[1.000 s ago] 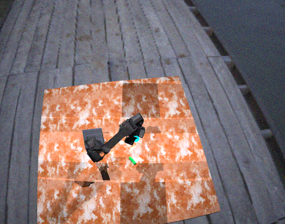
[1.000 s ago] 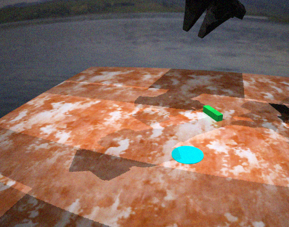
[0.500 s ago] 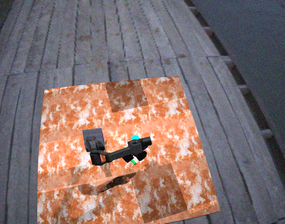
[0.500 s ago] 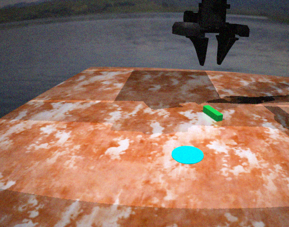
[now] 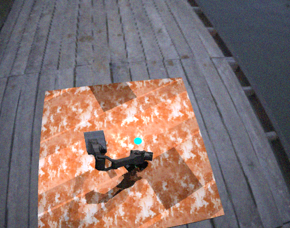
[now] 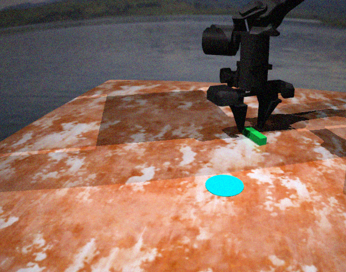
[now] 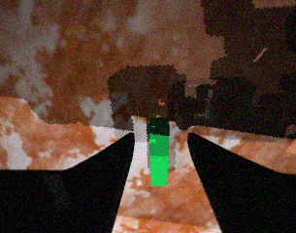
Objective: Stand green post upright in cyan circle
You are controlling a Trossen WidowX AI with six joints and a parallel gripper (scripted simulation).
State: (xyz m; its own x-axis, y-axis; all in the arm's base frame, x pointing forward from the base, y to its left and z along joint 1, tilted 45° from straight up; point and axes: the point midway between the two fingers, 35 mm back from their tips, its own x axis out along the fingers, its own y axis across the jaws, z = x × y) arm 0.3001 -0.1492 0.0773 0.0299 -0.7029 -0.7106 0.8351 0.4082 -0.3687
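The cyan circle lies 40 mm ahead of my gripper tip, 200 mm to the left of it and 10 mm below it. From my gripper tip the other things lie so: green post: 10 mm behind, 20 mm to the left.
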